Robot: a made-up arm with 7 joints.
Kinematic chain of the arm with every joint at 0, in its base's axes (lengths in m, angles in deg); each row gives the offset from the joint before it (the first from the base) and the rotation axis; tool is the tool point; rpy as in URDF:
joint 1: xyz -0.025 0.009 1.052 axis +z
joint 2: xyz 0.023 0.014 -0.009 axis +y
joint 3: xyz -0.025 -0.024 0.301 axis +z
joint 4: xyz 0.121 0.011 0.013 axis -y
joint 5: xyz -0.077 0 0.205 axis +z
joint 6: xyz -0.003 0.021 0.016 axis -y
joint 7: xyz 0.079 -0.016 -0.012 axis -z
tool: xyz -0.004 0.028 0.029 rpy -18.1 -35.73 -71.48
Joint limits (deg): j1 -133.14..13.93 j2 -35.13..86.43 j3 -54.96..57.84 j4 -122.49..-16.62 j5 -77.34..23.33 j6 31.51..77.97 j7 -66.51..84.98
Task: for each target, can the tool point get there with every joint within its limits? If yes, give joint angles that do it. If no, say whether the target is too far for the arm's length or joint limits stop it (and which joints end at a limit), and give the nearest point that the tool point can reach.
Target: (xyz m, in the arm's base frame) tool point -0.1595 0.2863 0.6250
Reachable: no: joint limits stop it (at a limit: joint 1, joint 2, joint 4, joint 7) | nearest point 0.1225 0.2738 0.7542 | short by 0.310 m
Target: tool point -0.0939 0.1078 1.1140
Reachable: no: joint limits stop it (at a limit: joint 1, joint 2, joint 3, joint 4, joint 6) | nearest point -0.0493 0.3230 1.2603 | short by 0.264 m
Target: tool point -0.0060 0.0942 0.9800
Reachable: no: joint limits stop it (at a limit: joint 1, joint 2, joint 4, joint 6) | nearest point 0.1025 0.2952 0.8188 | short by 0.280 m
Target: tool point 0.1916 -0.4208 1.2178
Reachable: yes | joints -101.33 20.36 44.13 -98.31 -19.23 46.61 63.33
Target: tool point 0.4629 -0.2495 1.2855
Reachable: yes | joints -36.13 34.02 9.62 -61.18 4.04 46.09 -47.34
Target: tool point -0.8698 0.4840 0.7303
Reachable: no: too far | nearest point -0.5129 0.0531 0.8477 | short by 0.572 m
